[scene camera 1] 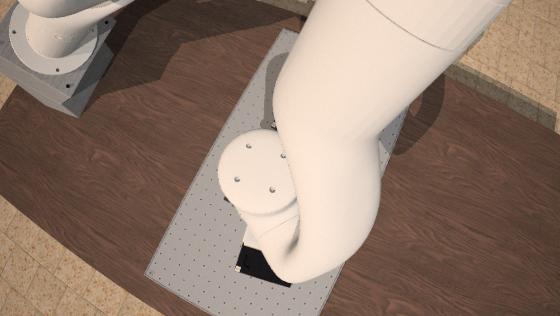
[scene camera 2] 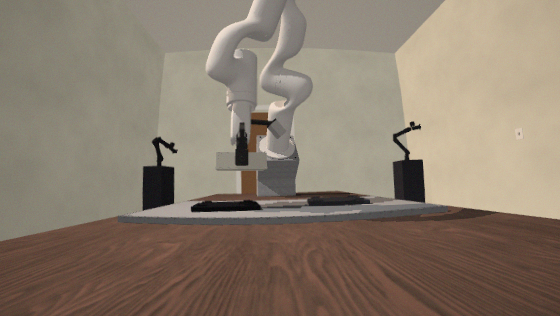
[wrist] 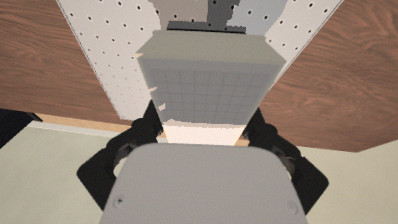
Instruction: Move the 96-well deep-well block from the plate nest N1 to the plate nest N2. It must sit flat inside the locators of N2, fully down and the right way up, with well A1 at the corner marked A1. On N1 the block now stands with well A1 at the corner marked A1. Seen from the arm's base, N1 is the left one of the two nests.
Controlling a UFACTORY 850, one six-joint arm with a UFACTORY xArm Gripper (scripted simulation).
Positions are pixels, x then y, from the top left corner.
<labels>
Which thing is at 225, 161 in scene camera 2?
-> A cream 96-well deep-well block.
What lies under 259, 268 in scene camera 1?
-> A black plate nest N2.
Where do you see a cream 96-well deep-well block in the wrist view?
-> At 206, 86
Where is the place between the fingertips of the gripper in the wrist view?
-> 203, 99
</labels>
